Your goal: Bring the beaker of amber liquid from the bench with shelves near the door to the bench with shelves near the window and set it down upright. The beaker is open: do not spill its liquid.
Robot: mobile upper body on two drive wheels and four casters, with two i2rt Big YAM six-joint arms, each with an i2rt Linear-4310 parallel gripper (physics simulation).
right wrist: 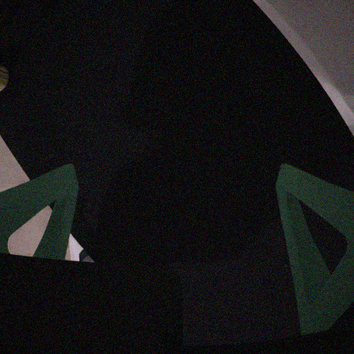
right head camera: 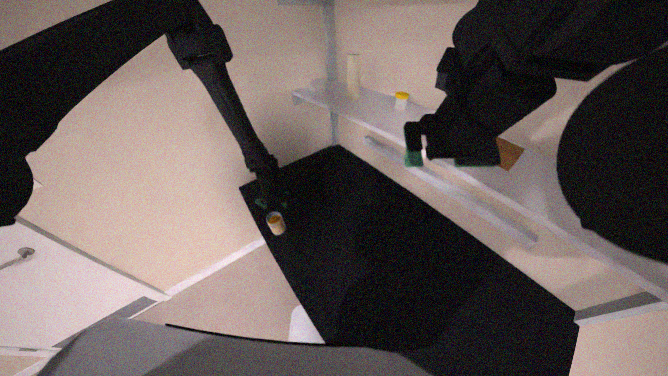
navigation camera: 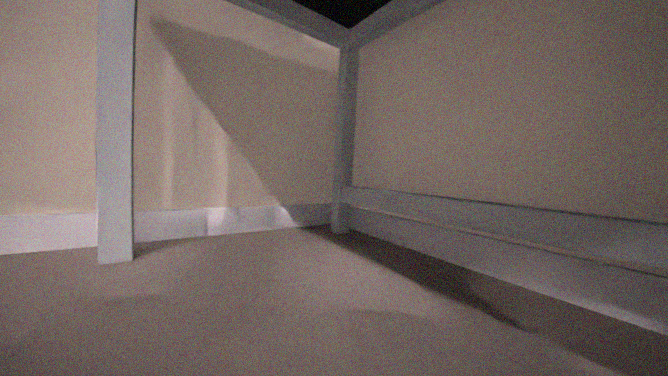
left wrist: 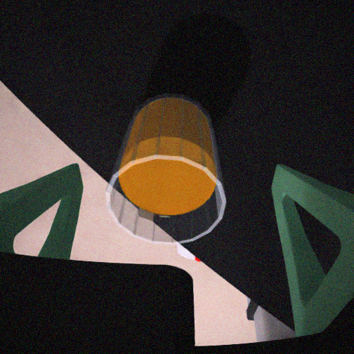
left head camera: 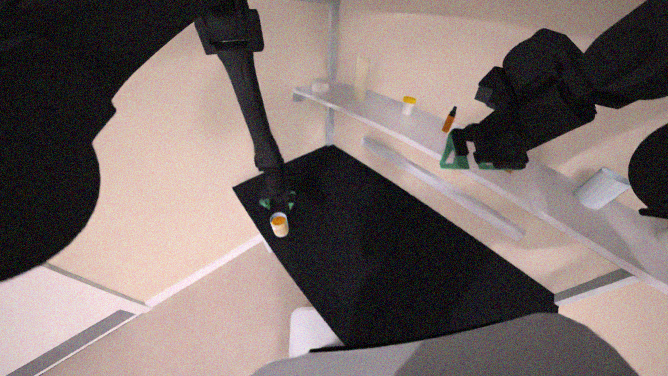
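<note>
The open beaker of amber liquid [left head camera: 279, 227] [right head camera: 276, 225] [left wrist: 169, 185] stands upright near the left edge of the black bench top [left head camera: 380, 250] [right head camera: 370, 240] [left wrist: 290, 60] [right wrist: 175, 90]. My left gripper [left head camera: 278, 204] [right head camera: 272, 204] [left wrist: 177, 175] is open and empty, just behind the beaker in the head views. In the left wrist view the beaker shows between its spread green fingers, touching neither. My right gripper [left head camera: 473, 166] [right head camera: 439, 162] [right wrist: 176, 174] is open and empty, above the bench's right side in front of the shelf. The bench with shelves near the window cannot be made out.
The shelf [left head camera: 382, 112] [right head camera: 372, 107] holds a yellow-capped jar [left head camera: 408, 105] [right head camera: 401, 100], an orange bottle [left head camera: 449, 120] and a tilted pale container [left head camera: 602, 188]. A white door [right head camera: 55, 280] with a handle is at the left. The navigation camera shows bench legs [navigation camera: 116, 130] [navigation camera: 345, 135] and a low rail [navigation camera: 475, 220].
</note>
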